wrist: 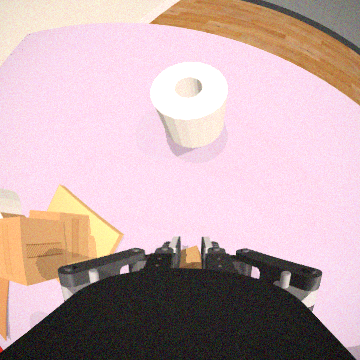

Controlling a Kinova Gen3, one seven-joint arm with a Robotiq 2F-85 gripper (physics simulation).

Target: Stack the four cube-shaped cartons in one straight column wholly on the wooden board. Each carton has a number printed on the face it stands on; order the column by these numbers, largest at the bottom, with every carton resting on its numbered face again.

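Places are measured from the arm's base along level axes (x right, y ahead, z up), in metres.
Where they show: gripper, between the fingertips: [190, 246].
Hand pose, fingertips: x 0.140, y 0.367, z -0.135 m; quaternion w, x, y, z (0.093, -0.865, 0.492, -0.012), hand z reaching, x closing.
Observation:
Each offset is from my fingertips to the top centre of the thing. "spot": to the spot under its first point. Level surfaces: height alone.
A light-brown carton @[dx -0.086, dy +0.118, dz +0.080 m] [42, 245] shows at the left, over the near side of the yellow wooden board @[dx -0.099, dy +0.133, dz -0.028 m] [75, 204]; whether other cartons stand under it is hard to tell. Part of another brown carton @[dx -0.042, dy -0.016, dz +0.036 m] [191, 257] shows low between my fingertips, the rest hidden behind the fingers and the gripper body. My gripper [190, 246] is closed to a narrow gap and grips nothing. An orange-brown surface @[spot: dx -0.361, dy +0.227, dz -0.032 m] [4, 305] shows at the lower left edge, cut off by the view, and I cannot tell if it is a carton. No printed number shows.
A white paper roll @[dx +0.128, dy +0.076, dz +0.026 m] [192, 122] stands upright on the pink table top @[dz -0.040 m] [280, 175], beyond the gripper. A pale rounded object @[spot: dx -0.129, dy +0.275, dz -0.014 m] [9, 202] shows at the left edge behind the carton. A bit of red [2, 350] is at the lower left corner. Wooden floor [240, 25] shows past the table's curved far edge.

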